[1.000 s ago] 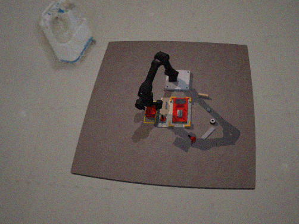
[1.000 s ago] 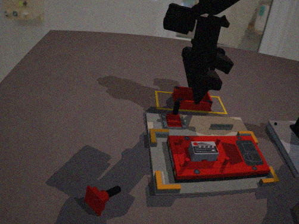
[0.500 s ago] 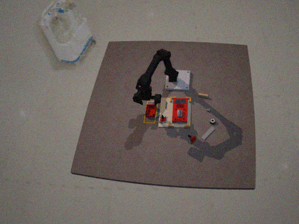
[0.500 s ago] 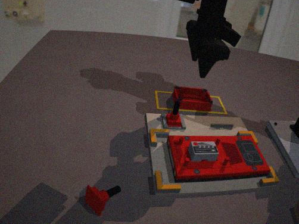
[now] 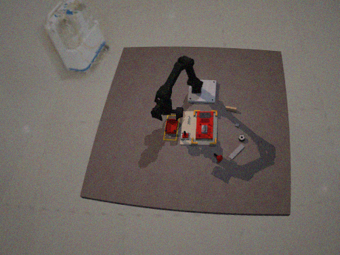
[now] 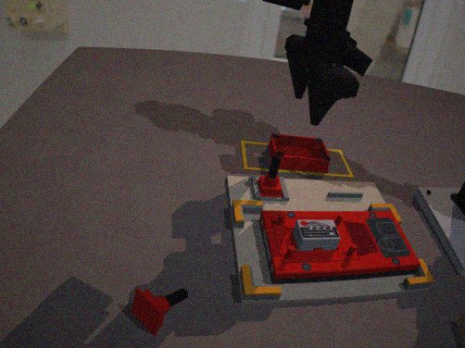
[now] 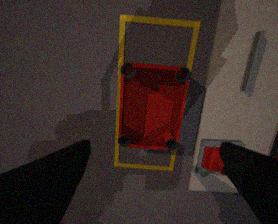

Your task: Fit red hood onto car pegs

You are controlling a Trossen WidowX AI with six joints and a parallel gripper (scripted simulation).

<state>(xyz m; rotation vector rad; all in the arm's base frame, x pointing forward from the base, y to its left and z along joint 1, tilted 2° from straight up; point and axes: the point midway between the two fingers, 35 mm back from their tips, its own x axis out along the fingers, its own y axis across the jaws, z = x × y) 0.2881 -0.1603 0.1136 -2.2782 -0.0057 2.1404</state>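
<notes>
Right now my gripper tip is 80 mm above the red hood and 10 mm past it. Also, from my gripper tip: jig: 190 mm to the left, 80 mm below, 10 mm ahead; wooden block: 390 mm to the left, 130 mm behind, 80 mm below; grey engine block: 220 mm to the left, 70 mm below, 30 mm ahead.
</notes>
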